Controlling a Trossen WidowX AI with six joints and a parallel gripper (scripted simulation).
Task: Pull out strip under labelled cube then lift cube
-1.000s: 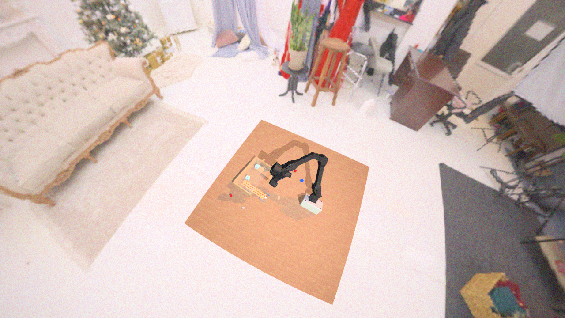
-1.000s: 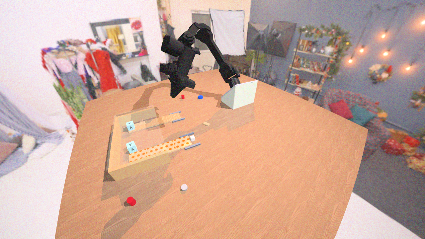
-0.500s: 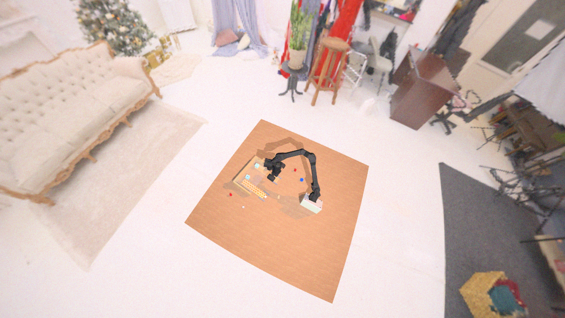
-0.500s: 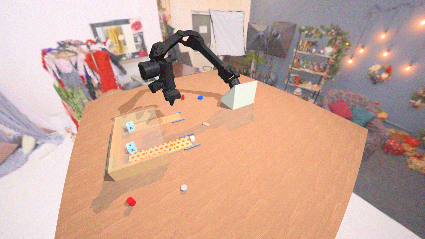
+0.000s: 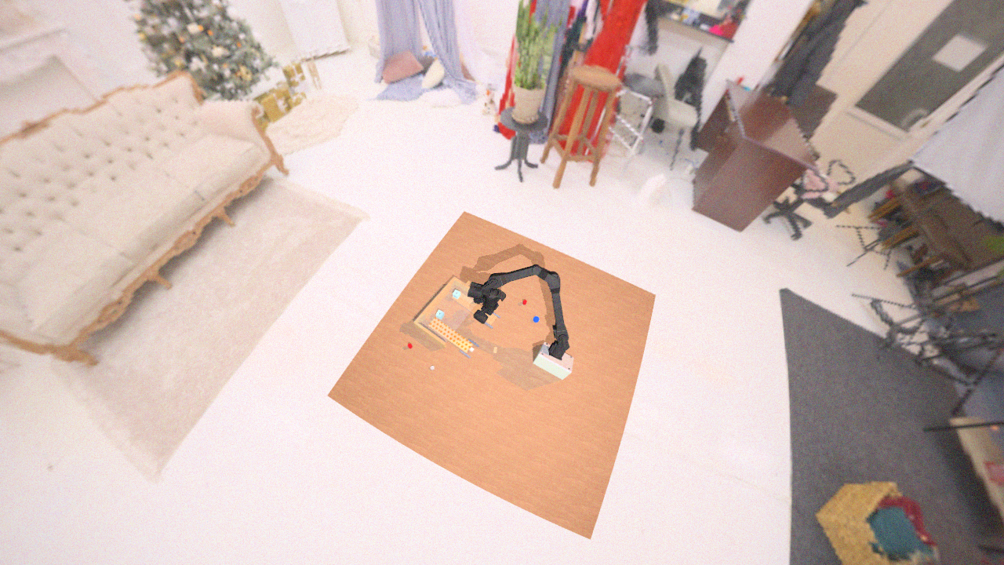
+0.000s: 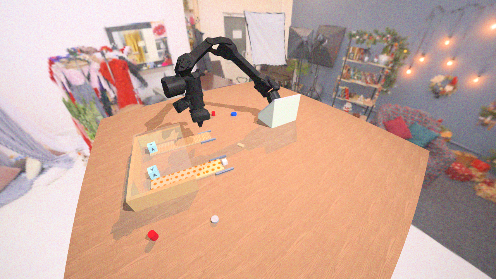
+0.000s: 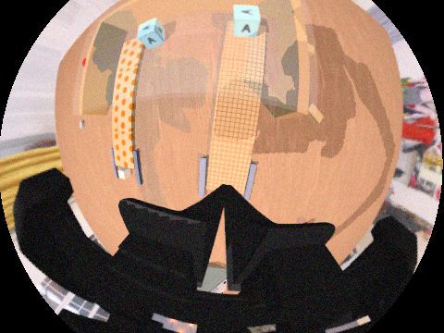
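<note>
The grid-patterned strip lies 90 mm ahead of my gripper tip, 50 mm below it and 20 mm to the right of it. Also, from my gripper tip: white block (190 mm to the left, 50 mm below, 10 mm ahead); blue disc (230 mm behind, 90 mm to the right, 50 mm below); tan block (150 mm to the left, 100 mm behind, 50 mm below).
</note>
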